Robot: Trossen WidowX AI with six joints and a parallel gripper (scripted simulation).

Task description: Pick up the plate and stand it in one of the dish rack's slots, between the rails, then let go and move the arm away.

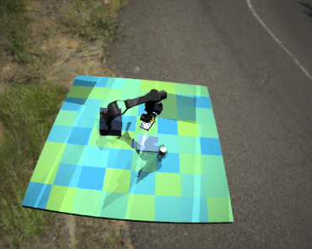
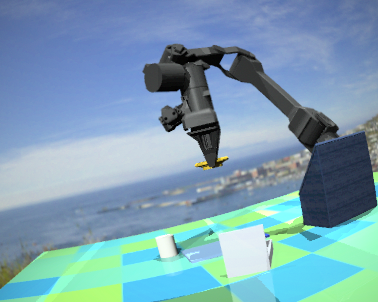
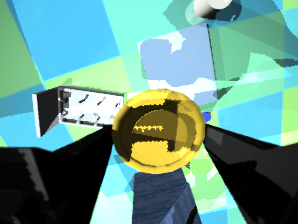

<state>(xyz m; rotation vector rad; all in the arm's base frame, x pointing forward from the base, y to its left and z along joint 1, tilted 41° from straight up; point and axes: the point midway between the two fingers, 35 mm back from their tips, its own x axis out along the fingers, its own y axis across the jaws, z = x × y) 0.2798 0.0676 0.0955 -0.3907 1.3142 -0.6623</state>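
Now: the dish rack 160 mm below my gripper tip, 120 mm to the left of it and 10 mm behind it. The rest, counted from my gripper tip: yellow plate (10 mm above); cup (160 mm below, 130 mm to the right, 120 mm ahead).
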